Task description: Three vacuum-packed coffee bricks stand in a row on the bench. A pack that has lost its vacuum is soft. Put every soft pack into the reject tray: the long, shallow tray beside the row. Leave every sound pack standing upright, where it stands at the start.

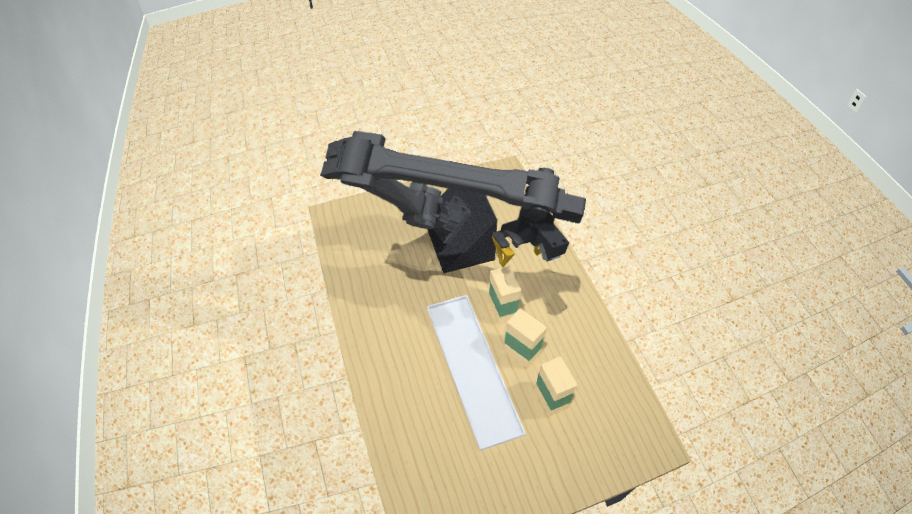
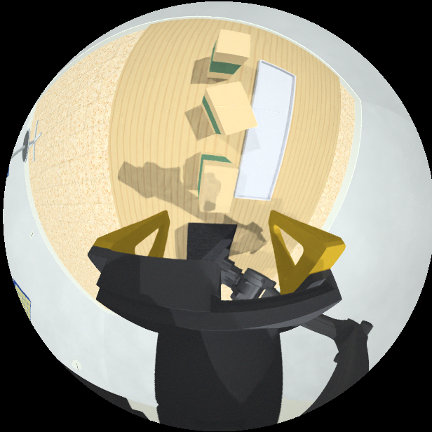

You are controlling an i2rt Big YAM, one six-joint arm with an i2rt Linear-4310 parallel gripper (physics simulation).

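Where they show: gripper, fingertip midpoint: point(image 1: 519, 259); arm's base, origin of the base link: point(image 1: 453, 220).
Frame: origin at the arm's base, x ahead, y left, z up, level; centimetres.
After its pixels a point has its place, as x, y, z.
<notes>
Three cream-topped coffee packs with green lower bands stand upright in a row: the near pack point(image 1: 504, 285) {29.8, -0.1, 6.3} point(image 2: 220, 185) closest to the arm's base, the middle pack point(image 1: 525, 328) {42.8, -1.5, 6.3} point(image 2: 231, 107) turned at an angle, and the far pack point(image 1: 557, 377) {57.1, -1.3, 6.3} point(image 2: 234, 46). Whether any is soft cannot be told by sight. The long, shallow white reject tray point(image 1: 477, 379) {43.9, -14.2, -7.4} point(image 2: 269, 130) lies beside the row, with no pack in it. My gripper point(image 1: 522, 253) {30.8, 2.5, 16.3} point(image 2: 218, 215) is open and empty, above the bench on the base side of the near pack, apart from it. Its shadow falls partly on that pack.
The wooden bench point(image 1: 408, 408) {43.6, -32.7, -7.7} point(image 2: 165, 90) carries the packs and tray. The black arm base point(image 1: 469, 245) {11.0, -0.3, 1.2} point(image 2: 207, 240) stands close to the near pack. The bench's long edge runs past the row on the side away from the tray.
</notes>
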